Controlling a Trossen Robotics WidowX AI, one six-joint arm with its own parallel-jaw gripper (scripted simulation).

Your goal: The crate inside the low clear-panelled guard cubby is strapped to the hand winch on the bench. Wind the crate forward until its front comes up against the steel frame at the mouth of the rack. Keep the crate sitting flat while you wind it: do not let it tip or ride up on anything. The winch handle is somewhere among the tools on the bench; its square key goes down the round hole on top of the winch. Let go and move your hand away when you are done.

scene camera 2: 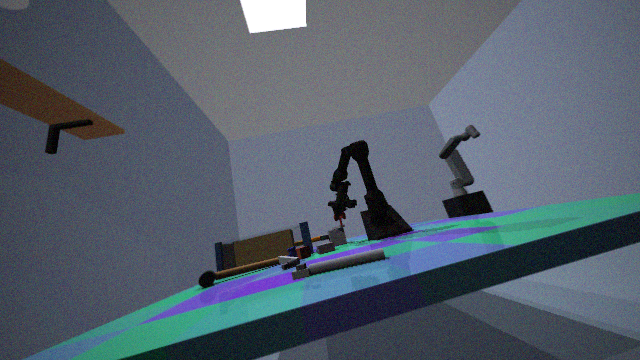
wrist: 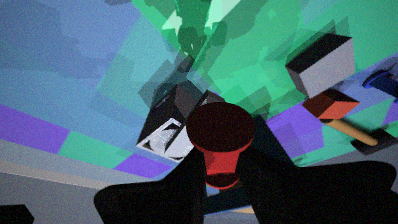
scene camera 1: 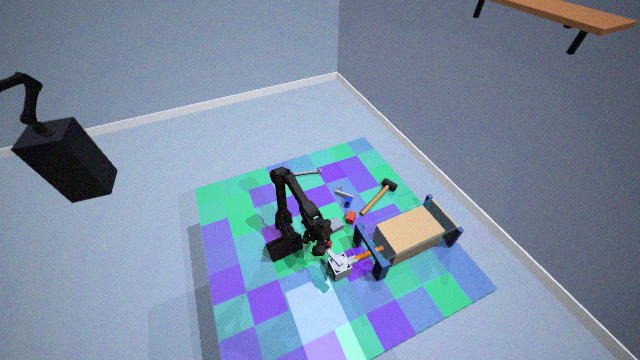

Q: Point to a red block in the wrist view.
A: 328,104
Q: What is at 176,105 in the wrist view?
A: A grey winch.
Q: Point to a grey block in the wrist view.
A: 330,60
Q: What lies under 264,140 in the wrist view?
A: A front frame.
